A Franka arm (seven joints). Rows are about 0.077 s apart.
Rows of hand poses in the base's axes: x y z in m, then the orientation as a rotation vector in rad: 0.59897, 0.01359, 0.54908, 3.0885, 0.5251, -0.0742; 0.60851, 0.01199, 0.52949, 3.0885, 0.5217, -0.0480; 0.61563, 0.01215, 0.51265, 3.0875, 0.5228, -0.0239; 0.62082, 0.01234, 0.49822, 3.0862, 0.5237, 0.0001; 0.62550, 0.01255, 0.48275, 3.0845, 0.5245, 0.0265; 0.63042, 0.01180, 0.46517, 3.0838, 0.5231, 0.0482; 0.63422, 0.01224, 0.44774, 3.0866, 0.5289, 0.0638; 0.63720, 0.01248, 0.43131, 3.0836, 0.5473, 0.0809; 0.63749, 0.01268, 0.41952, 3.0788, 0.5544, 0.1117; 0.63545, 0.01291, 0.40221, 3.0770, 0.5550, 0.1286; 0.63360, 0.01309, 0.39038, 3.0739, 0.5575, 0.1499; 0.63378, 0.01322, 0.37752, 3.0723, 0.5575, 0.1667; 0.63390, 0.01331, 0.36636, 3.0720, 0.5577, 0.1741; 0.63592, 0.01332, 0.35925, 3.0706, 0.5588, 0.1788; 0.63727, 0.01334, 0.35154, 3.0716, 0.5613, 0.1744; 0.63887, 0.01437, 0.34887, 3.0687, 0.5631, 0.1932; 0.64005, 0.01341, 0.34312, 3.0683, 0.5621, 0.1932
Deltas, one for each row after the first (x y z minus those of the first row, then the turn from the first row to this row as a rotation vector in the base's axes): 0.00954, -0.00160, -0.01959, 0.0017, -0.0167, -0.0020; 0.01666, -0.00144, -0.03643, 0.0032, -0.0320, -0.0012; 0.02185, -0.00125, -0.05086, 0.0046, -0.0473, -0.0004; 0.02653, -0.00104, -0.06633, 0.0060, -0.0642, 0.0004; 0.03145, -0.00179, -0.08391, 0.0077, -0.0780, -0.0003; 0.03525, -0.00135, -0.10134, 0.0134, -0.0871, 0.0030; 0.03823, -0.00111, -0.11777, 0.0161, -0.0976, 0.0149; 0.03852, -0.00091, -0.12956, 0.0170, -0.1175, 0.0200; 0.03648, -0.00068, -0.14687, 0.0178, -0.1283, 0.0207; 0.03463, -0.00050, -0.15870, 0.0185, -0.1421, 0.0227; 0.03481, -0.00037, -0.17156, 0.0196, -0.1528, 0.0230; 0.03493, -0.00028, -0.18272, 0.0206, -0.1575, 0.0231; 0.03695, -0.00027, -0.18983, 0.0202, -0.1606, 0.0240; 0.03830, -0.00025, -0.19754, 0.0209, -0.1576, 0.0254; 0.03990, 0.00078, -0.20021, 0.0216, -0.1697, 0.0270; 0.04108, -0.00018, -0.20596, 0.0210, -0.1699, 0.0264
